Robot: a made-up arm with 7 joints. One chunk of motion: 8 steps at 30 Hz.
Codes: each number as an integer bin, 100 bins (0 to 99) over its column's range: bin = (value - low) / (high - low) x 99, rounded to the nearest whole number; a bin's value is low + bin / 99 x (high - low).
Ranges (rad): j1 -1.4..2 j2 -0.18..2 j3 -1.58..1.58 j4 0..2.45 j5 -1.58..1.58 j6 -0.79..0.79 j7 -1.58..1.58
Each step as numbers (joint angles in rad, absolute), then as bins.
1 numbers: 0.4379 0.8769 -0.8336 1.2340 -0.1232 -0.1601 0.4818
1 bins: 54 48 23 50 46 39 65
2 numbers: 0.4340 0.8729 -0.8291 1.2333 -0.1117 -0.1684 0.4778
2 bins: 53 48 24 50 46 39 64
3 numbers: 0.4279 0.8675 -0.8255 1.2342 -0.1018 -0.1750 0.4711
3 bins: 53 48 24 50 46 39 64
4 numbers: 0.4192 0.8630 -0.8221 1.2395 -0.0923 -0.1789 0.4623
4 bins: 53 47 24 50 47 38 64
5 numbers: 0.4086 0.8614 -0.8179 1.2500 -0.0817 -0.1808 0.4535
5 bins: 53 47 24 51 47 38 64
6 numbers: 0.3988 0.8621 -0.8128 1.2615 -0.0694 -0.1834 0.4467
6 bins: 52 47 24 51 47 38 63
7 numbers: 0.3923 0.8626 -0.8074 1.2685 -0.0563 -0.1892 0.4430
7 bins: 52 47 24 51 48 38 63
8 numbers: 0.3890 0.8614 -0.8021 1.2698 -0.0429 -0.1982 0.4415
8 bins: 52 47 24 51 48 37 63
